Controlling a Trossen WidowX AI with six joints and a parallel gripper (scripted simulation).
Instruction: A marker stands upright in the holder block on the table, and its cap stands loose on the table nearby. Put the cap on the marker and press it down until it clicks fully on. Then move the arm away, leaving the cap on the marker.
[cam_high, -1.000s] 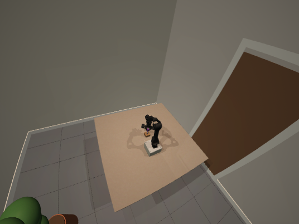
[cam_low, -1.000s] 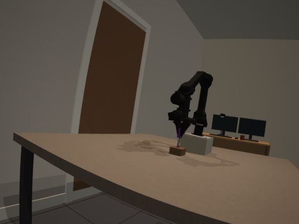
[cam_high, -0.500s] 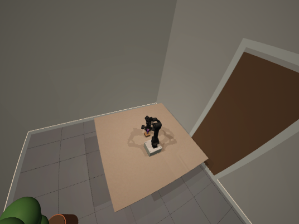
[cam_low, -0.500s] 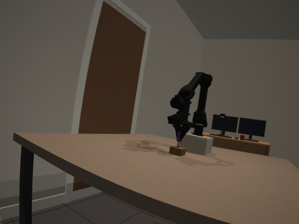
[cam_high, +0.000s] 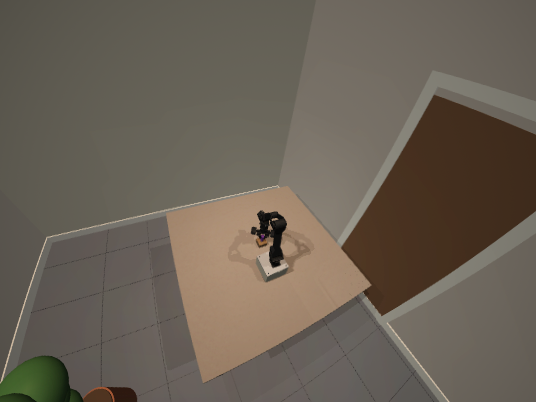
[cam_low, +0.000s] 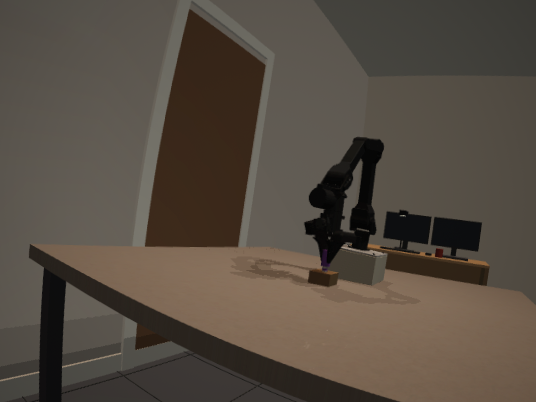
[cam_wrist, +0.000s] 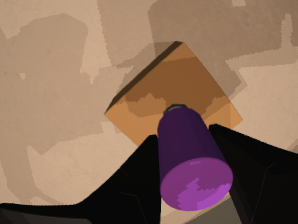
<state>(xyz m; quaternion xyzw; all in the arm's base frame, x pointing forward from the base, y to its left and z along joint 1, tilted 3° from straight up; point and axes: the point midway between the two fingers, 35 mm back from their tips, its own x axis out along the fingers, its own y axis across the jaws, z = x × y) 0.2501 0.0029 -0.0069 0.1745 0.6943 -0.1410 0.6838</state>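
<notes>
My gripper tip is now 10 mm below the purple cap. From my gripper tip the other things lie so: holder block: 50 mm below.
</notes>
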